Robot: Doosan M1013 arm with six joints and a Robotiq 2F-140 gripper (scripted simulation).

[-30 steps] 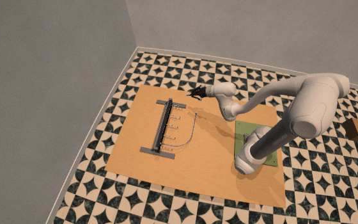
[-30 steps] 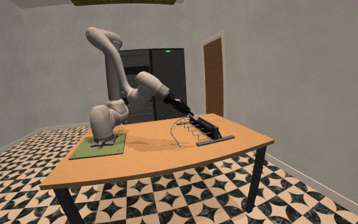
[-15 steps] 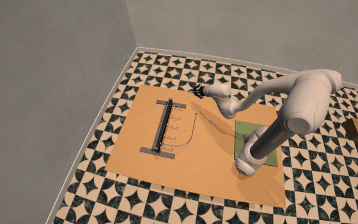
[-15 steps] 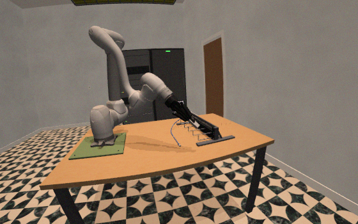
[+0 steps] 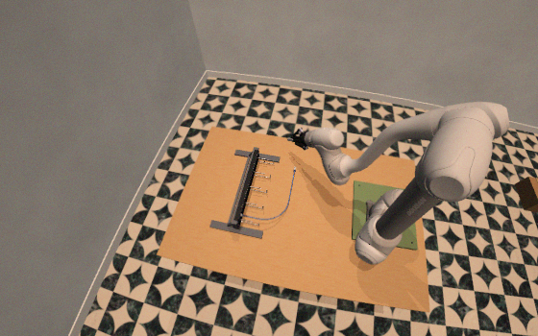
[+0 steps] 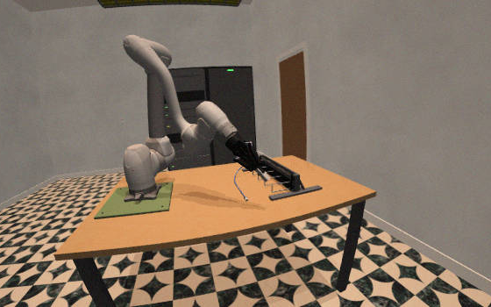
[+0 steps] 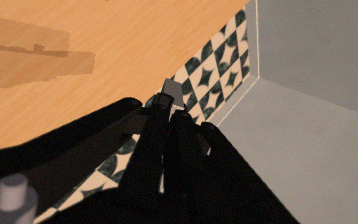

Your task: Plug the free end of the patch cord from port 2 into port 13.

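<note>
My gripper is now 15 cm above the cord end, 10 cm to the right of it and 5 cm past it.
</note>
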